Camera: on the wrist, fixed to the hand. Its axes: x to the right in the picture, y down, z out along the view.
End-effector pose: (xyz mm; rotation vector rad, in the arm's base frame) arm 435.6 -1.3 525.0 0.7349 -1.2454 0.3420
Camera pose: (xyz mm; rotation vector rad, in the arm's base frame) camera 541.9 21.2 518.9 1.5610 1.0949 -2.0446
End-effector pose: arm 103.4 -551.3 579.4 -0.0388 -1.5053 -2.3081
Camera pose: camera 82.0 -623.7 501.0 -1.2475 -0.0178 0.3783
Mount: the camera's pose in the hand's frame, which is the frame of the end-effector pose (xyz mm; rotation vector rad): 23.7 -50.3 -93.6 0.0028 -0.1707 3.0966
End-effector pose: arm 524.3 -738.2 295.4 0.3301 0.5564 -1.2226
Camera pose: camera 461.3 -723.9 207.8 0.5322 -0.4411 1.7418
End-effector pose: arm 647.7 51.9 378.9 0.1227 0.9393 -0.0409
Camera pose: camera 582.1 13.9 300.7 1.3674 -0.2988 2.6723
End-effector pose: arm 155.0 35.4 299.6 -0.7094 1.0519 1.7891
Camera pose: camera 193.4 -26.3 218.5 -1.0292 -0.6065 -1.0858
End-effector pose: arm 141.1 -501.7 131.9 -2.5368 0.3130 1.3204
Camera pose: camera 241.7 -486.7 170.6 -0.2855 -2.1509 -0.4681
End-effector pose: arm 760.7 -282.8 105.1 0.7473 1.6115 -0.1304
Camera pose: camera 654.8 -267.0 85.6 2.0780 -1.0185 1.7896
